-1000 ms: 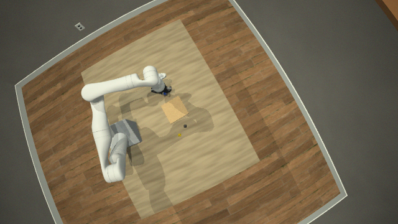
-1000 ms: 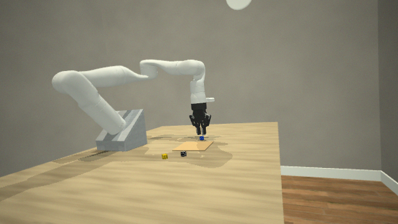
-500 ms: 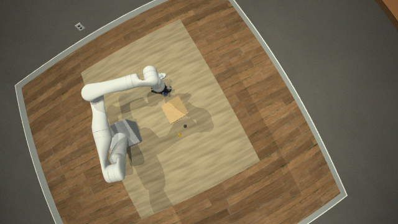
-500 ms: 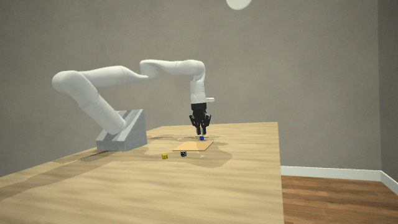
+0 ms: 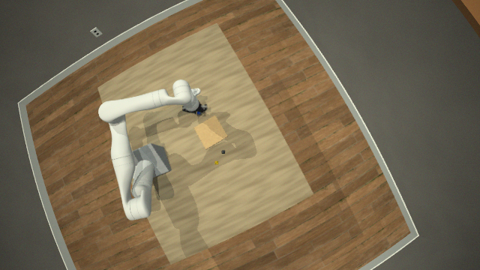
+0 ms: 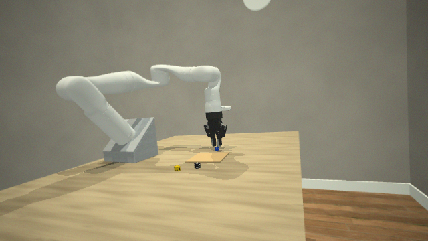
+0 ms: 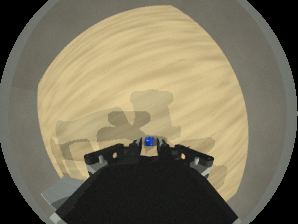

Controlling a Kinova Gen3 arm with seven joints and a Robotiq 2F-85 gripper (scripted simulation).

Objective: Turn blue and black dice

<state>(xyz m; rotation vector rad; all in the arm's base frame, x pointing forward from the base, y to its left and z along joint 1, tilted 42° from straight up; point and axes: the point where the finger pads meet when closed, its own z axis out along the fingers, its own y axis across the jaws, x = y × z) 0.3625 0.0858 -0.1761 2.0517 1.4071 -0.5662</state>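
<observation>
Now: hand 3 cm above the blue die. Round my hand: black die 4 cm ahead, 26 cm to the right, 3 cm below; then tan mat 2 cm ahead, 13 cm to the right, 3 cm below; then yellow die 1 cm behind, 30 cm to the right, 3 cm below.
</observation>
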